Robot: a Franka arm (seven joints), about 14 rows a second.
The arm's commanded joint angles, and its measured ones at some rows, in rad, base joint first. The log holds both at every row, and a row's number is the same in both.
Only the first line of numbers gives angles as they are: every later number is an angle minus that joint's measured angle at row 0.
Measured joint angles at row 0:
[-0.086 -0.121 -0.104 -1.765 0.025 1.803 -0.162]
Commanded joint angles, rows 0 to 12:
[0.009 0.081 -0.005 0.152 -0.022 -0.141 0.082]
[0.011 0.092 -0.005 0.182 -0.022 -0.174 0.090]
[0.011 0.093 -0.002 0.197 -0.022 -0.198 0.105]
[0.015 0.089 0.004 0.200 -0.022 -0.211 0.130]
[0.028 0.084 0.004 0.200 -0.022 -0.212 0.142]
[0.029 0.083 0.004 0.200 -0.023 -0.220 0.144]
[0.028 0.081 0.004 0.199 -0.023 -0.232 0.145]
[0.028 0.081 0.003 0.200 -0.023 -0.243 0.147]
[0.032 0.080 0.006 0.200 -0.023 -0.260 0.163]
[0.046 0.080 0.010 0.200 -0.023 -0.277 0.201]
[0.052 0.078 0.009 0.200 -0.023 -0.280 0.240]
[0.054 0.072 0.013 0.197 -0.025 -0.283 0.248]
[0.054 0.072 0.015 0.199 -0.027 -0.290 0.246]
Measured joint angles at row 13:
[0.040 0.070 0.015 0.175 -0.007 -0.252 0.213]
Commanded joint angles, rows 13 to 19:
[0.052 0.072 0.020 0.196 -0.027 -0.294 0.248]
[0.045 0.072 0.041 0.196 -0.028 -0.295 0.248]
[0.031 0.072 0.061 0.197 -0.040 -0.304 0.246]
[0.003 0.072 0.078 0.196 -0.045 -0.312 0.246]
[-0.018 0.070 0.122 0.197 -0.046 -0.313 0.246]
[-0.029 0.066 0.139 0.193 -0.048 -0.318 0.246]
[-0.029 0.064 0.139 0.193 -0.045 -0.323 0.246]
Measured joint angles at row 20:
[0.001 0.069 0.105 0.176 -0.029 -0.288 0.234]
